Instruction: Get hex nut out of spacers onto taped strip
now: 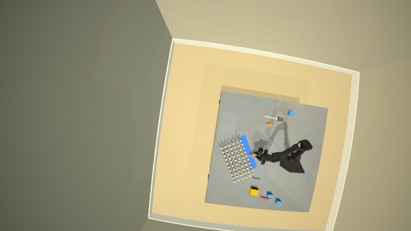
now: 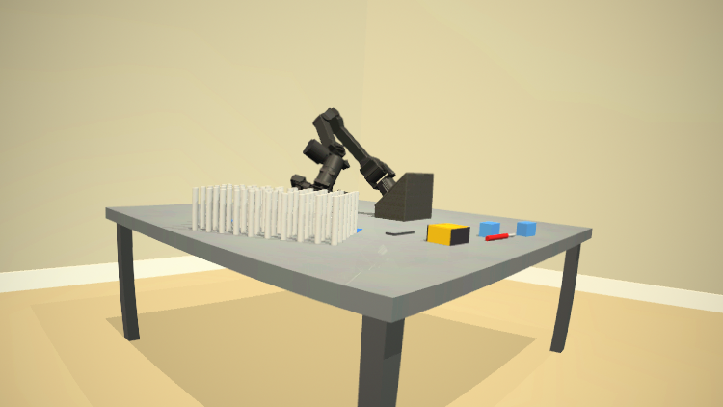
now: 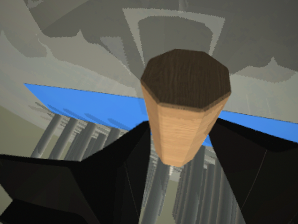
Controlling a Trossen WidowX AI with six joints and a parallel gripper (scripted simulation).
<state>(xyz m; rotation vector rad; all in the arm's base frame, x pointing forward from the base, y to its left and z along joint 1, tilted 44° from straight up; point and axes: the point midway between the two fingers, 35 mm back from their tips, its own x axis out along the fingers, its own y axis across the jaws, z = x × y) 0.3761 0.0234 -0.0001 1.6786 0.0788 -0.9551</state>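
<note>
My gripper tip is 60 mm short of the blue taped strip and 30 mm above it. From my gripper tip the other things lie so: orange-handled tool: 350 mm to the right, 90 mm behind, 10 mm below; dark flat bar: 270 mm to the left, 90 mm behind, 20 mm below; red tool: 490 mm to the left, 320 mm behind, 20 mm below.
</note>
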